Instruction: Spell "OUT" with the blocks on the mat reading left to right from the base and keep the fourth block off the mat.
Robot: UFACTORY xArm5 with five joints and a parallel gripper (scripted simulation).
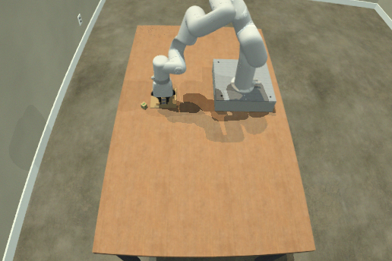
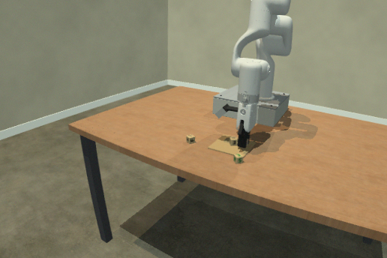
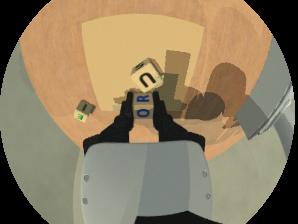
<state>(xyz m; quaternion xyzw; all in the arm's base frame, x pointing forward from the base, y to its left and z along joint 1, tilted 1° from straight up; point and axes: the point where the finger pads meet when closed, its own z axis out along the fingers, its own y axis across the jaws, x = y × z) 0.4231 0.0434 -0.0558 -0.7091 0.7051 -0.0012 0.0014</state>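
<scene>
My hand is 40 mm to the left of the U block and 10 mm above it. From my hand the other things lie so: tan mat: 40 mm to the right, 30 mm below.
</scene>
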